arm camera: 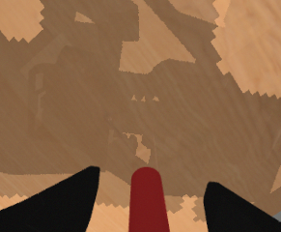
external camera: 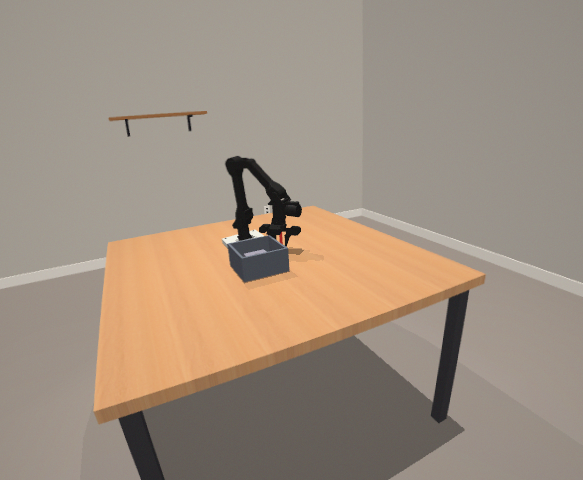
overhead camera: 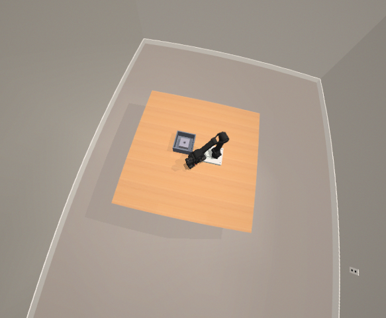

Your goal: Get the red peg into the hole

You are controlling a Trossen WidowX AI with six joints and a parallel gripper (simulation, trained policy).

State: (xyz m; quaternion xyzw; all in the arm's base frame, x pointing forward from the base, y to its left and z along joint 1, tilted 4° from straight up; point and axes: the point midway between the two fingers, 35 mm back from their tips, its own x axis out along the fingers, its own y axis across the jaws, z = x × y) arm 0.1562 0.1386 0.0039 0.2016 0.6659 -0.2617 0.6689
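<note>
Right now the grey plate is 17 cm ahead of my gripper tip, 15 cm to the right of it and 4 cm above it. The rest, counted from my gripper tip: dark grey box 17 cm ahead, 15 cm to the right, 2 cm above; red peg 3 cm above.
</note>
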